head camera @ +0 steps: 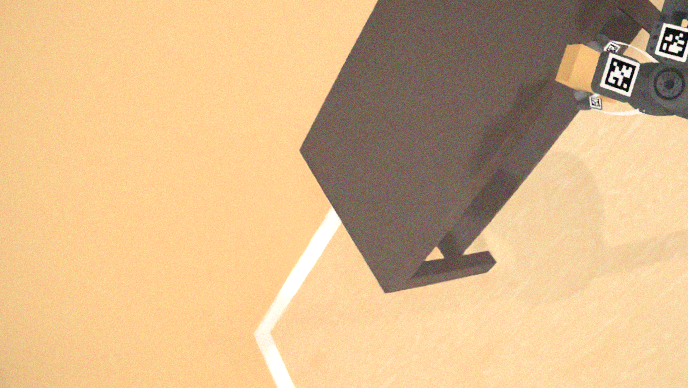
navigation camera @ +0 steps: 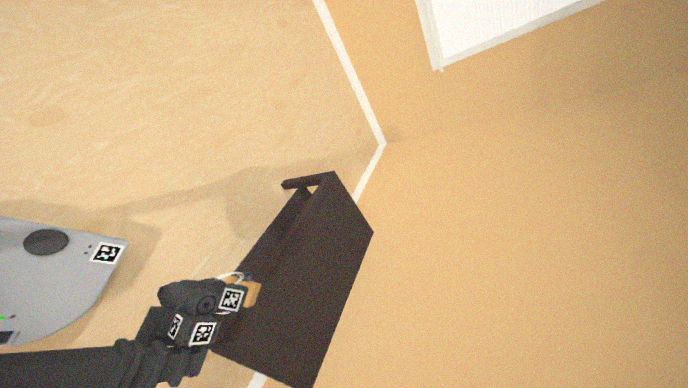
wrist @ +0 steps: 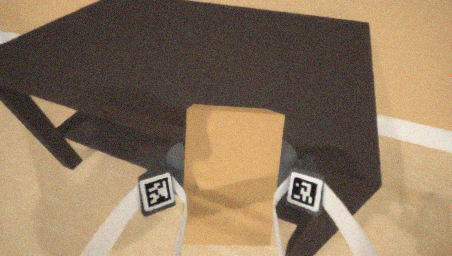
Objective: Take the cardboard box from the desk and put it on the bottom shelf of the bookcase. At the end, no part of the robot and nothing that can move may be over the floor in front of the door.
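Seen in the pictures: gripper, between the fingertips: [head camera: 586, 71]; robot's base, origin of its link: [navigation camera: 46, 240].
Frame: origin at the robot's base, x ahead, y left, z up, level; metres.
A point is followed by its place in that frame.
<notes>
My gripper [head camera: 590, 70] @[x -0.026, y -0.406, z 0.560 m] [navigation camera: 242, 295] @[x -0.026, y -0.406, z 0.560 m] [wrist: 230, 159] @[x -0.026, y -0.406, z 0.560 m] is shut on the cardboard box [head camera: 575, 65] @[x -0.025, y -0.398, z 0.618 m] [navigation camera: 253, 294] @[x -0.024, y -0.408, z 0.613 m] [wrist: 232, 175], with one finger on each side. The dark bookcase [head camera: 425, 125] @[x 0.186, y -0.806, z 0.450 m] [navigation camera: 310, 280] @[x 0.038, y -0.789, z 0.450 m] [wrist: 250, 60] stands against the wall. In the wrist view the box is seen from above, in front of the bookcase's top board, and overlaps its front edge. The box is higher than the lower shelf [head camera: 535, 145] @[x 0.170, y -0.684, z 0.150 m] [wrist: 115, 135], which shows partly below the front edge. Most of that shelf is hidden by the top. The desk does not show.
My base [navigation camera: 60, 285] @[x -0.106, y -0.075, z 0.160 m] and arm [navigation camera: 60, 367] @[x -0.087, y -0.058, z 0.823 m] are at the left in the navigation view. A white skirting strip [head camera: 300, 270] @[x 1.098, y -1.636, z 0.058 m] [navigation camera: 350, 75] @[x 1.938, y -1.096, z 0.033 m] [wrist: 415, 132] bends at a room corner beside the bookcase. A white framed panel [navigation camera: 510, 25] @[x 1.880, y -1.262, z 1.283 m] is on the wall; I cannot tell whether it is the door.
</notes>
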